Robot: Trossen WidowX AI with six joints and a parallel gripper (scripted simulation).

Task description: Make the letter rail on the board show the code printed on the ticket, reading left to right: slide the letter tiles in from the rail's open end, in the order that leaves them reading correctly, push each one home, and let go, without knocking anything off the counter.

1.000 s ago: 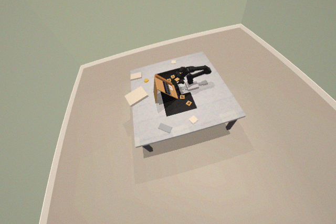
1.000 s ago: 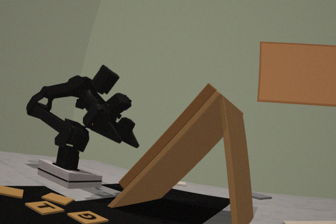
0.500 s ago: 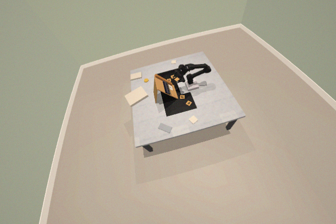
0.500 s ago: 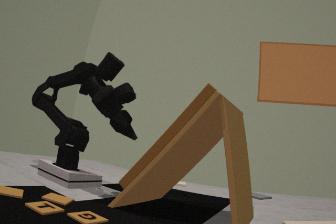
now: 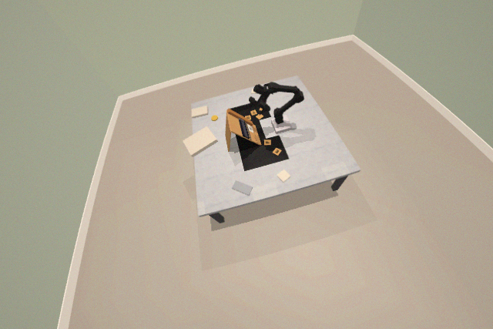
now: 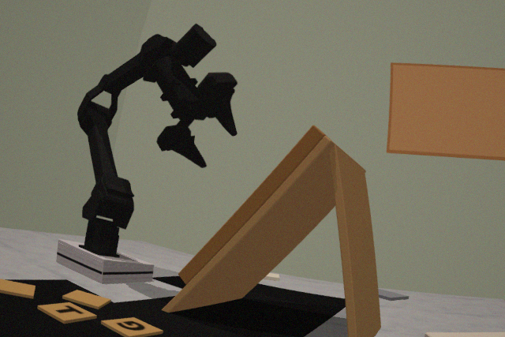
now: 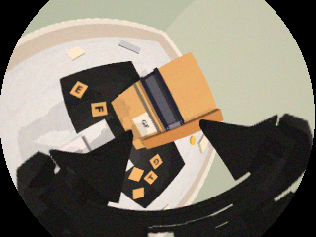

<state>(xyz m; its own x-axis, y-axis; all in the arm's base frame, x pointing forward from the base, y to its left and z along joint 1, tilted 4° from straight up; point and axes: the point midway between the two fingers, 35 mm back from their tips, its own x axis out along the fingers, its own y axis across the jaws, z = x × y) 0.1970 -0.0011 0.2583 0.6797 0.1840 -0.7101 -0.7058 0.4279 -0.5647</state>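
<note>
Now: gripper tip 50 mm past the orange F tile, 140 mm to the right of it and 270 mm above it. Round my gripper tip: grey block (290 mm ahead, 460 mm to the left, 270 mm below); white ticket (60 mm ahead, 20 mm to the right, 190 mm below); black mat (20 mm behind, 30 mm to the right, 270 mm below).
</note>
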